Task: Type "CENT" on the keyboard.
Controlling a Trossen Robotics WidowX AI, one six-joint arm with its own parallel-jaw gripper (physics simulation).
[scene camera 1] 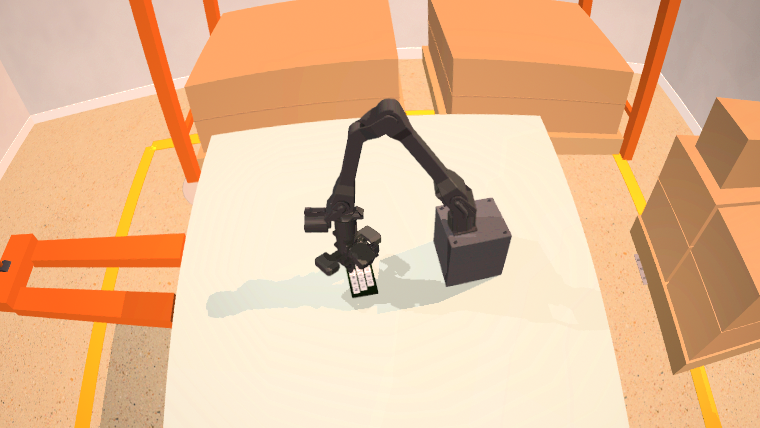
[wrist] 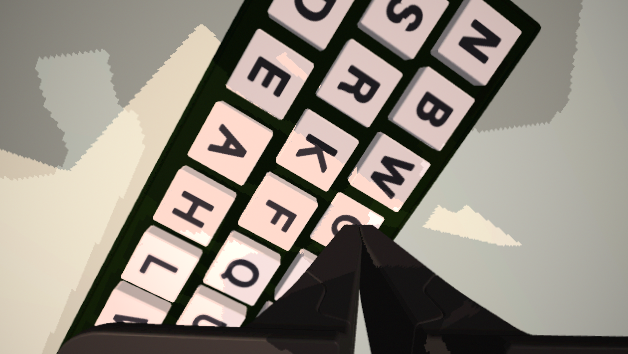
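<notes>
The keyboard is a dark green board with rows of pale, black-lettered keys, lying on the table. In the wrist view, the E key is at the upper left and the N key at the upper right. My gripper is shut and empty, pointing down over the keyboard. Its tips overlap a key with a round letter, partly covered by them, next to the W key. Whether they touch it I cannot tell. More keys are hidden behind the fingers, and I see no T key.
The arm's dark base box stands on the pale table, right of the keyboard. Large cardboard boxes stand behind the table, with more boxes to the right. Orange forks reach the table's left edge.
</notes>
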